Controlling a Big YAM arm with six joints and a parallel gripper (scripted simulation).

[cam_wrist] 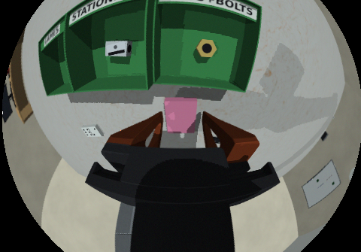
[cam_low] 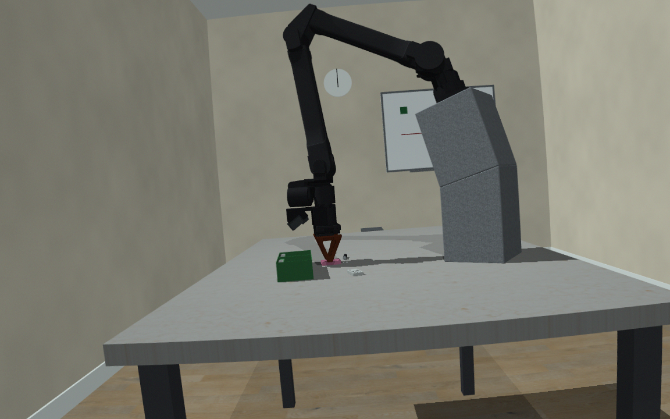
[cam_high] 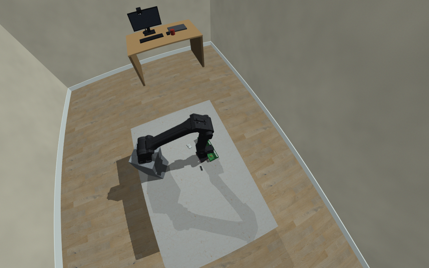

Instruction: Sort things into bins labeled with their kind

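Right now my hand is 10 mm past the pink eraser and 10 mm above it. Round my hand: grey-white piece: 80 mm to the left, 60 mm ahead; brass nut: 80 mm ahead, 10 mm below; black battery: 80 mm to the right, 30 mm behind, 10 mm below.
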